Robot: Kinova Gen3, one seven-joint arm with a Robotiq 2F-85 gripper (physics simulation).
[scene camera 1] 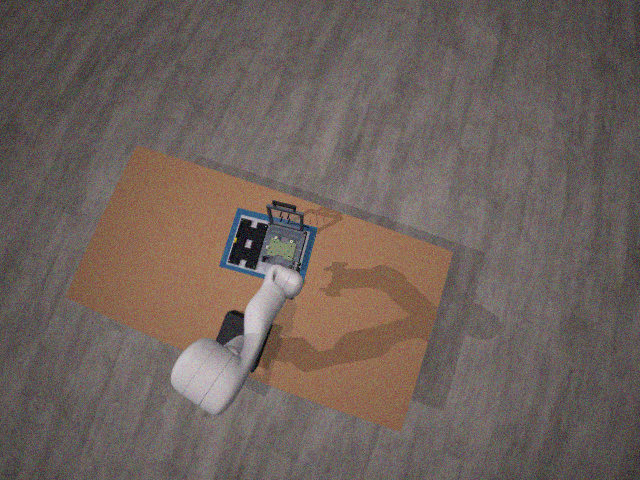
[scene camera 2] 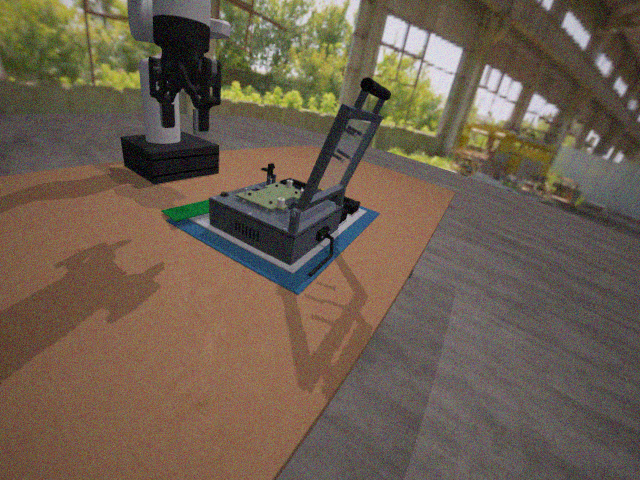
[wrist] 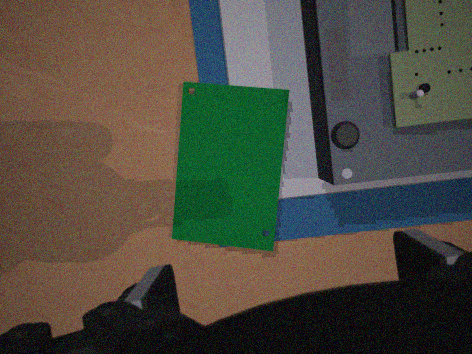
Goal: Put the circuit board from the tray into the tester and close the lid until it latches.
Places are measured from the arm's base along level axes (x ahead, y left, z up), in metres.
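Pixels of known places: gripper, between the fingertips: [scene camera 2: 183, 131] [wrist: 284, 275]; arm's base, origin of its link: [scene camera 1: 241, 346] [scene camera 2: 163, 139].
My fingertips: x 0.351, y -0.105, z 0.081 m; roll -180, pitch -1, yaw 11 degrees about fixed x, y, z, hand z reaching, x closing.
Note:
For each thing: its middle in the pictures, then the offset to it from my fingertips. "spot": a spot on its surface instead. Level surfaces: height alone.
- green circuit board, middle of its body: [wrist: 229, 166] [scene camera 2: 195, 210] dx -0.025, dy +0.029, dz -0.157 m
- blue-edged mat, height of its surface: dz -0.163 m
- grey tester, a spot on its surface: [wrist: 370, 155] spot: dx +0.057, dy +0.041, dz -0.105 m
- light-green plate, middle of its body: [scene camera 2: 278, 195] [scene camera 1: 280, 247] dx +0.103, dy +0.127, dz -0.099 m
- black handle, middle of its body: [scene camera 2: 377, 90] [scene camera 1: 284, 205] dx +0.244, dy +0.144, dz +0.102 m
- black tray, a spot on its surface: [scene camera 1: 240, 249] spot: dx +0.022, dy +0.310, dz -0.148 m
- small black latch post, middle of its body: [scene camera 2: 268, 169] dx +0.025, dy +0.169, dz -0.074 m
- black cable, a spot on its surface: [scene camera 2: 331, 248] spot: dx +0.236, dy +0.133, dz -0.150 m
The green circuit board [scene camera 2: 188, 210] [wrist: 230, 165] lies flat across a corner of the blue-edged mat [scene camera 1: 230, 238] [scene camera 2: 242, 256] [wrist: 312, 220], partly over the table, beside the tester. The arm hides it in scene camera 1. The grey tester [scene camera 2: 258, 227] [wrist: 370, 155] holds a light-green plate [scene camera 1: 280, 249] [scene camera 2: 268, 196] [wrist: 445, 105]. Its lid [scene camera 2: 324, 155] stands open, tilted back, with a black handle [scene camera 1: 284, 205] [scene camera 2: 375, 88] on top. The black tray [scene camera 1: 240, 249] is on the tester's other side. My gripper [scene camera 2: 185, 125] [wrist: 284, 275] is open and empty, raised above and to one side of the board.
The robot's black base [scene camera 2: 170, 157] stands near the table edge. A small black latch post [scene camera 2: 270, 173] rises at the tester's side facing the base. A black cable [scene camera 2: 331, 248] hangs from the tester's hinge side. The raised lid is a tall obstacle.

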